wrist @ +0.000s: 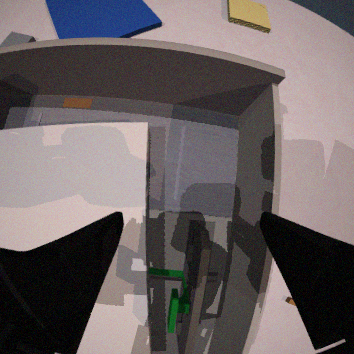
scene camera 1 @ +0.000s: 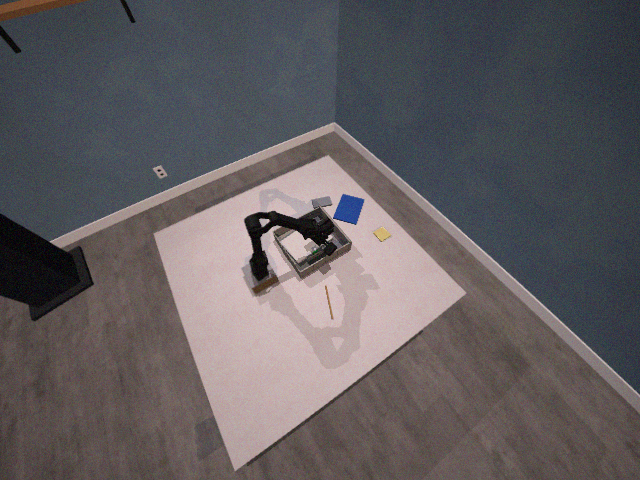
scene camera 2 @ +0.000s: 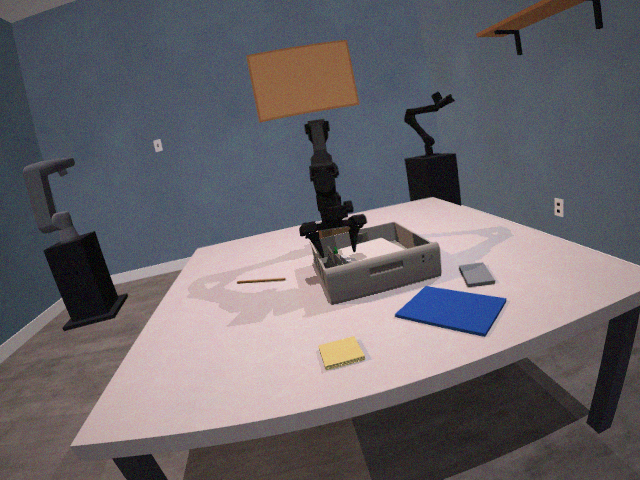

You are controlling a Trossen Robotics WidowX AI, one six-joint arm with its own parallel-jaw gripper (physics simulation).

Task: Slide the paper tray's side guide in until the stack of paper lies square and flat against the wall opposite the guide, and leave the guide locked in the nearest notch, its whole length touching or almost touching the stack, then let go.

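Places are measured from the arm's base along level axes (x ahead, y left, z up), in millimetres.
Pixels of known places: gripper, between the fingertips: (wrist: 192, 219) (scene camera 1: 326, 245) (scene camera 2: 339, 255); arm's base, origin of its link: (scene camera 1: 260, 273).
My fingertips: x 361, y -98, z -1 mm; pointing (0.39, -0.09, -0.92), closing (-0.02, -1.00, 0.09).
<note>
Ahead of a thing's pixels: the offset from my fingertips to its middle.
The grey paper tray {dx -25, dy +98, dz -34 mm} (scene camera 1: 338, 251) (scene camera 2: 356, 283) (wrist: 150, 45) stands on the table. The white paper stack {dx -44, dy +122, dz -52 mm} (scene camera 1: 295, 245) (scene camera 2: 379, 249) (wrist: 75, 165) lies in it. In the wrist view a strip of tray floor shows between the stack's right edge and the upright dark side guide {dx -69, dy +7, dz -39 mm} (wrist: 202, 280), which has green parts reaching toward the stack. The stack's far left edge is out of view, so its contact with the opposite wall cannot be told. My gripper (scene camera 2: 338, 253) (wrist: 192, 219) is open and empty, low over the tray, one finger on the stack's side and one on the side-wall side of the guide. Finger height is unclear.
A blue folder or book {dx +322, dy +140, dz -78 mm} (scene camera 1: 348, 208) (scene camera 2: 452, 310) (wrist: 102, 17), a yellow note pad {dx +330, dy -128, dz -77 mm} (scene camera 1: 382, 234) (scene camera 2: 341, 352) (wrist: 248, 15) and a grey flat block {dx +226, dy +294, dz -77 mm} (scene camera 1: 321, 202) (scene camera 2: 476, 273) lie beyond the tray. A thin brown stick {dx -182, dy -222, dz -79 mm} (scene camera 1: 328, 302) (scene camera 2: 261, 280) lies beside the tray on the guide's side.
</note>
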